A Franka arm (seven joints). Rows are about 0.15 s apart.
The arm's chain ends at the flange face. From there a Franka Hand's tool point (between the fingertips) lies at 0.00 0.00 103.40 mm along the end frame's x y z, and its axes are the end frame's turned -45 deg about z.
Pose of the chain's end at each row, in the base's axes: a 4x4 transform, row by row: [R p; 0 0 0 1], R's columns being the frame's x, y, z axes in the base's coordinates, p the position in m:
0.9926 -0.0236 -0.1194 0.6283; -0.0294 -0.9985 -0.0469 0.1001; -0.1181 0.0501 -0.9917 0.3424; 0 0 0 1
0.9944 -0.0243 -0.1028 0.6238; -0.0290 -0.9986 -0.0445 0.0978; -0.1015 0.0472 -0.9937 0.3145; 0 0 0 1
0.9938 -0.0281 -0.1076 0.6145; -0.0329 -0.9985 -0.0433 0.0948; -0.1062 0.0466 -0.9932 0.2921; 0 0 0 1
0.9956 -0.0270 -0.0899 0.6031; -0.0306 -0.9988 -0.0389 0.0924; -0.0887 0.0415 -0.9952 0.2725; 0 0 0 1
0.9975 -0.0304 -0.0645 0.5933; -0.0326 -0.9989 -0.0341 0.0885; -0.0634 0.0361 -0.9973 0.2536; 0 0 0 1
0.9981 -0.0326 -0.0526 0.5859; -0.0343 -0.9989 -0.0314 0.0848; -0.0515 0.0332 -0.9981 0.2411; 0 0 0 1
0.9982 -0.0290 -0.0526 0.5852; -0.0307 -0.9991 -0.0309 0.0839; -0.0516 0.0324 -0.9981 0.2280; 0 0 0 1
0.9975 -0.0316 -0.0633 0.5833; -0.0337 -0.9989 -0.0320 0.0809; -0.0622 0.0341 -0.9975 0.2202; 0 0 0 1
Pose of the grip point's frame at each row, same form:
0.7186 0.6852 -0.1194 0.6160; 0.6853 -0.7268 -0.0469 0.0953; -0.1189 -0.0481 -0.9917 0.2399; 0 0 0 1
0.7203 0.6860 -0.1028 0.6132; 0.6856 -0.7266 -0.0445 0.0932; -0.1051 -0.0384 -0.9937 0.2118; 0 0 0 1
0.7226 0.6829 -0.1076 0.6034; 0.6828 -0.7293 -0.0433 0.0903; -0.1080 -0.0421 -0.9932 0.1894; 0 0 0 1
0.7231 0.6849 -0.0899 0.5938; 0.6846 -0.7279 -0.0389 0.0884; -0.0921 -0.0334 -0.9952 0.1696; 0 0 0 1
0.7268 0.6838 -0.0645 0.5866; 0.6833 -0.7294 -0.0341 0.0850; -0.0704 -0.0193 -0.9973 0.1505; 0 0 0 1
0.7288 0.6827 -0.0526 0.5805; 0.6821 -0.7306 -0.0314 0.0816; -0.0599 -0.0129 -0.9981 0.1379; 0 0 0 1
0.7263 0.6853 -0.0526 0.5798; 0.6848 -0.7282 -0.0309 0.0807; -0.0594 -0.0136 -0.9981 0.1248; 0 0 0 1
0.7277 0.6830 -0.0633 0.5768; 0.6825 -0.7302 -0.0320 0.0776; -0.0681 -0.0199 -0.9975 0.1171; 0 0 0 1

